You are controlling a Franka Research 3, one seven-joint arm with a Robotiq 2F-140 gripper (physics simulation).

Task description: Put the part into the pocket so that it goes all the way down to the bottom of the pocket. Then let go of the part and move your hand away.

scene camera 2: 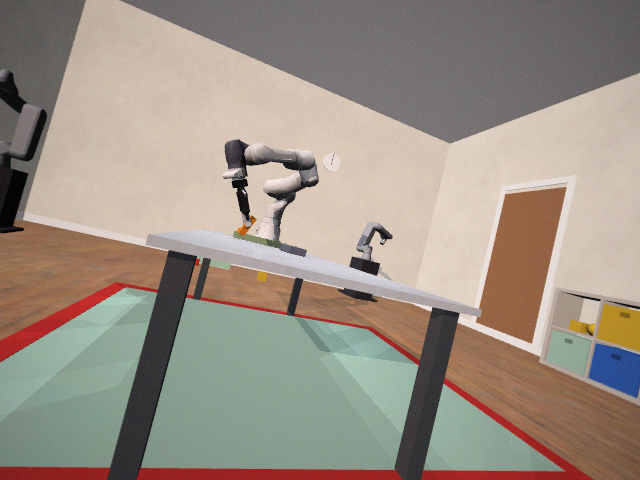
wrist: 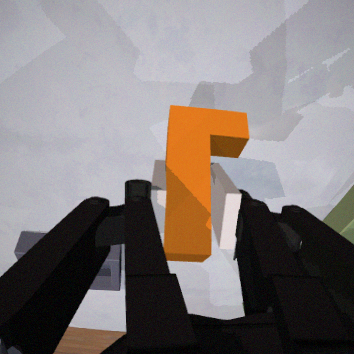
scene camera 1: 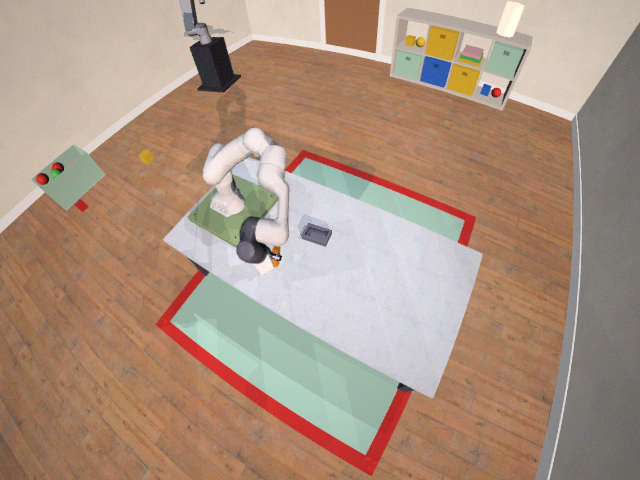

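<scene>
An orange L-shaped part (scene camera 1: 276, 249) (scene camera 2: 246, 226) (wrist: 187, 185) is held between the pads of my gripper (scene camera 1: 277, 256) (scene camera 2: 248, 223) (wrist: 185, 180). The gripper is shut on its long leg; the short leg points right in the wrist view. In scene camera 2 the part is tilted and held above the table. The grey block with the pocket (scene camera 1: 316, 234) (scene camera 2: 293, 250) (wrist: 107, 272) sits on the table, apart from the part, to the right of the gripper in scene camera 1. In the wrist view it is at lower left, partly hidden behind a finger.
The pale table (scene camera 1: 382, 289) (scene camera 2: 330, 270) carries the arm's green base plate (scene camera 1: 206, 222) (wrist: 345, 215), left of the grey block in scene camera 1. The table's near edge runs below the gripper there. A shelf unit and a second robot stand far off on the floor.
</scene>
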